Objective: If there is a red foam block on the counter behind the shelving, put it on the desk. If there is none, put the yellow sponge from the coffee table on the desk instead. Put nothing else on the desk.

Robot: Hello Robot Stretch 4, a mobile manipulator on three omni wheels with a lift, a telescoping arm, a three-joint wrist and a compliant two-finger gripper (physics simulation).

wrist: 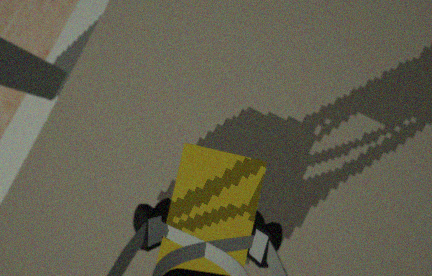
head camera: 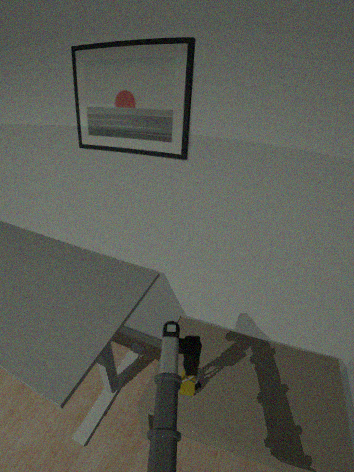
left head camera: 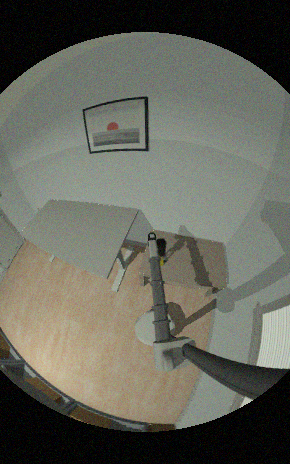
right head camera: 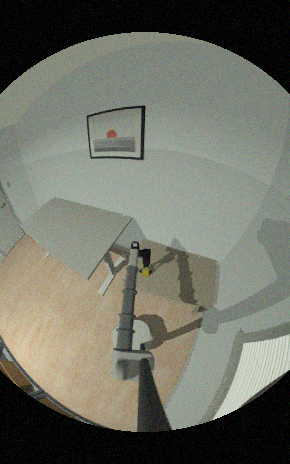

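Where they show: gripper, between the fingertips: (wrist: 208, 220) (head camera: 187, 387) (left head camera: 159, 261) (right head camera: 144, 272); robot's base, origin of its link: (left head camera: 153, 326) (right head camera: 132, 335).
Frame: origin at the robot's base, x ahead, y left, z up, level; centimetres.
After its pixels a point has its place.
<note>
The yellow sponge (head camera: 188, 389) {z 47.0, x 60.0, y -8.9 cm} (left head camera: 162, 261) {z 47.1, x 61.0, y -11.3 cm} (right head camera: 145, 272) {z 47.0, x 60.5, y -9.2 cm} (wrist: 220, 182) {z 47.0, x 67.1, y -9.1 cm} lies on the beige coffee table (head camera: 225, 410) {z 42.4, x 53.3, y -25.2 cm} (right head camera: 167, 282) {z 42.3, x 53.1, y -30.2 cm} (wrist: 150, 75) {z 42.3, x 75.3, y -1.5 cm}, near its left edge. My gripper (wrist: 208, 220) {z 42.3, x 63.1, y -8.7 cm} is shut on the sponge, with one fingertip against each long side; the sponge's near end is partly hidden by the fingers. The sponge looks level with the table top. The grey desk (head camera: 60, 305) {z 69.3, x 81.9, y 51.3 cm} (left head camera: 85, 237) {z 69.3, x 77.3, y 58.1 cm} (right head camera: 80, 230) {z 69.3, x 87.4, y 58.2 cm} stands left of the coffee table. A red foam block, the counter and the space behind the shelving do not show in these views.
The desk's trestle leg (head camera: 97, 417) (left head camera: 119, 280) stands close to the coffee table's left side. My extended arm (head camera: 166, 410) {z 84.1, x 36.2, y -0.2 cm} (left head camera: 157, 290) {z 84.4, x 25.3, y 0.4 cm} (right head camera: 128, 295) {z 84.4, x 27.5, y -0.1 cm} reaches over the floor. A framed picture (head camera: 191, 100) {z 152.8, x 111.3, y -2.0 cm} hangs on the wall behind. Shelving with brown boards shows at the lower left in the left head view.
</note>
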